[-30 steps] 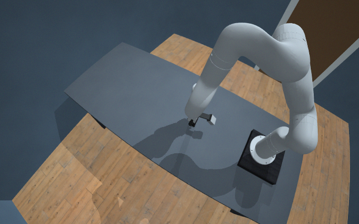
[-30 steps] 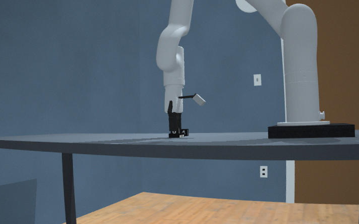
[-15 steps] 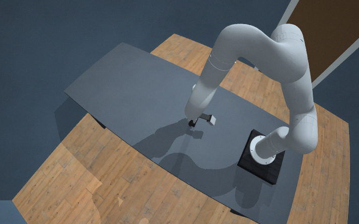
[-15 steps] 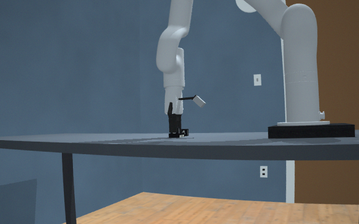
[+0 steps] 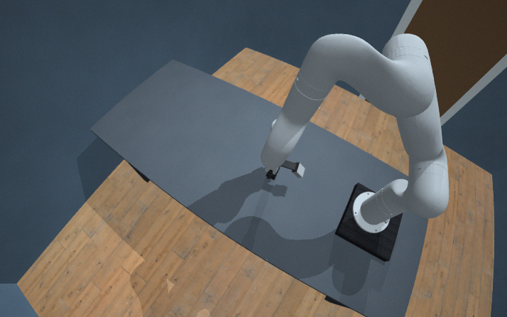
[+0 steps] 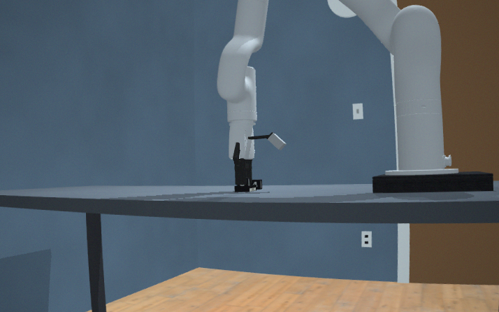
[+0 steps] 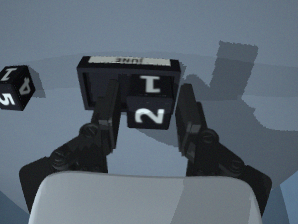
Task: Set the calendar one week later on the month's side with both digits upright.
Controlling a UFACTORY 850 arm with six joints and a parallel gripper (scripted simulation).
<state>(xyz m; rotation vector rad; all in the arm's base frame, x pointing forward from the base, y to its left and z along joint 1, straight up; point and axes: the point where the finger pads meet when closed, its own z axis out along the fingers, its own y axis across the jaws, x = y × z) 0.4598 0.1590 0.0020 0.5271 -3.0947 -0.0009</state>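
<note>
Now: the calendar cube 1 cm below my hand. The rest, counted from my hand: black tray (3 cm below, 2 cm to the right).
</note>
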